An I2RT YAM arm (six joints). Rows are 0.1 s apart.
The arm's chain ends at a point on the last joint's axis. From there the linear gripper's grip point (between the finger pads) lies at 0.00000 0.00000 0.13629 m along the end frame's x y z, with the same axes.
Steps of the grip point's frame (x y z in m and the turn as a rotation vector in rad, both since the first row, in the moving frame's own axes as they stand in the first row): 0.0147, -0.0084, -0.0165, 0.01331, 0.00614, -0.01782; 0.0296, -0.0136, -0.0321, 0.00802, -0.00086, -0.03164; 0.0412, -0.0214, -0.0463, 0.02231, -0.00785, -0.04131; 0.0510, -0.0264, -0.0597, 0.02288, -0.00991, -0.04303; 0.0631, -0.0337, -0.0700, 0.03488, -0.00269, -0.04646; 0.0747, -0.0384, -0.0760, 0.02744, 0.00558, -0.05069; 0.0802, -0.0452, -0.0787, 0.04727, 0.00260, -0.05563; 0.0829, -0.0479, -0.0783, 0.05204, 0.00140, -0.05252
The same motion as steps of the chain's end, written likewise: 0.0139, -0.0066, -0.0165, 0.01331, 0.00614, -0.01782; 0.0297, -0.0125, -0.0321, 0.00802, -0.00086, -0.03164; 0.0423, -0.0184, -0.0463, 0.02231, -0.00785, -0.04131; 0.0524, -0.0233, -0.0597, 0.02288, -0.00991, -0.04303; 0.0636, -0.0290, -0.0699, 0.03488, -0.00269, -0.04646; 0.0740, -0.0346, -0.0759, 0.02744, 0.00558, -0.05069; 0.0800, -0.0388, -0.0785, 0.04727, 0.00260, -0.05563; 0.0829, -0.0408, -0.0781, 0.05204, 0.00140, -0.05252
